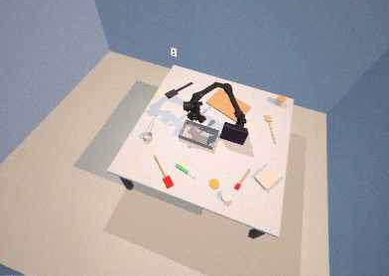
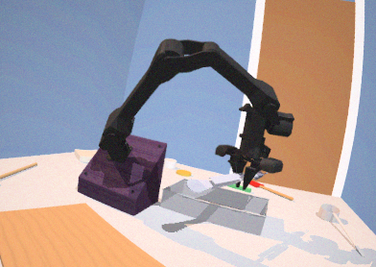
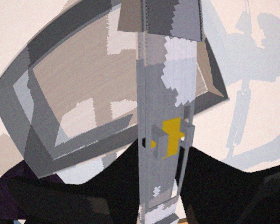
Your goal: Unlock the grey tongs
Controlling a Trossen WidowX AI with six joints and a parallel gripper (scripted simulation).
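The yellow lock piece lies 40 mm above my gripper tip, 20 mm to the left of it and 10 mm ahead of it. Round my gripper tip: green tool (410 mm to the left, 110 mm below, 60 mm behind); wooden board (350 mm to the right, 240 mm behind, 110 mm below); grey roasting tin (80 mm below, 70 mm to the left, 60 mm behind).
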